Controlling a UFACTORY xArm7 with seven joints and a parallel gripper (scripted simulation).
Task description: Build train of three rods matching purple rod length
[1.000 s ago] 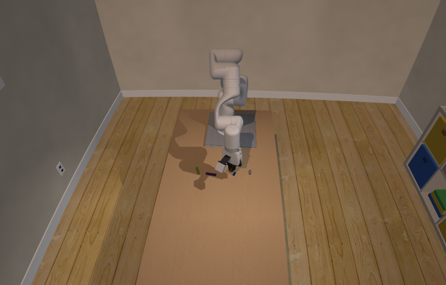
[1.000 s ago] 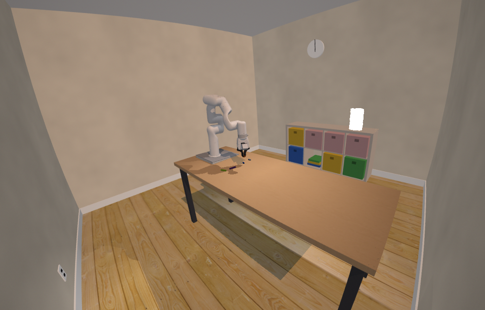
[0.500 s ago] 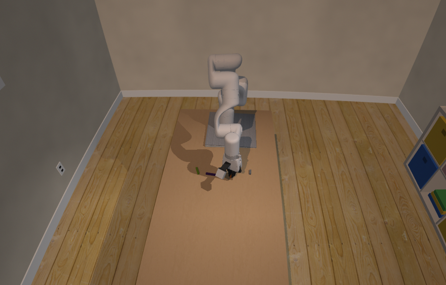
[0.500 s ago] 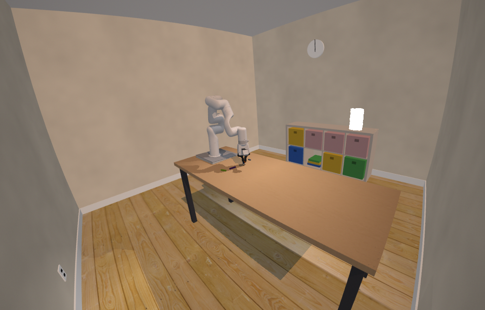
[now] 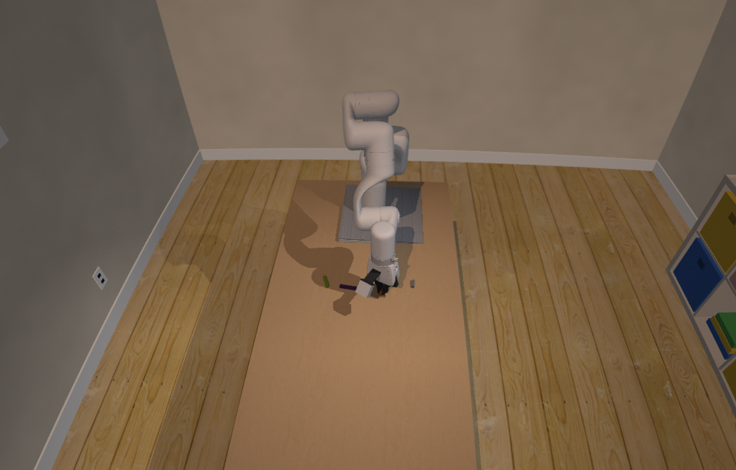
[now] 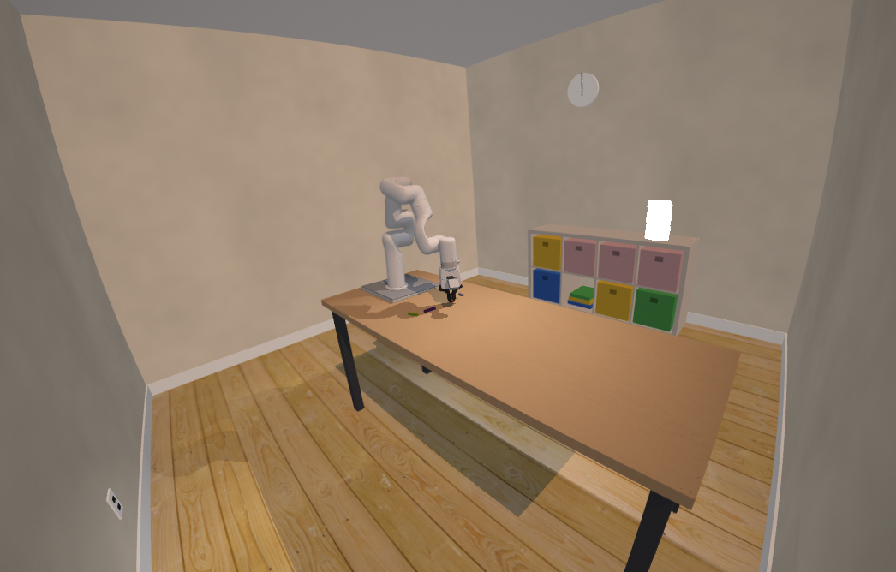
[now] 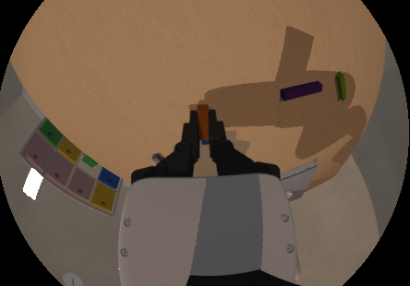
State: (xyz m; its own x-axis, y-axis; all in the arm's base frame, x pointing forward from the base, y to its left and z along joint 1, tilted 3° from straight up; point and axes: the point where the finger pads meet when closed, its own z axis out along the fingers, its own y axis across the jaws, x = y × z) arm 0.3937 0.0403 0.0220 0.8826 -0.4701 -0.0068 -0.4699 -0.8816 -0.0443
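My hand is 20 mm above the orange rod. From my hand the other things lie so: grey rod: 110 mm to the left, 40 mm behind, 30 mm below; lime rod: 200 mm to the right, 50 mm behind, 30 mm below; purple rod: 120 mm to the right, 30 mm below, 20 mm behind.
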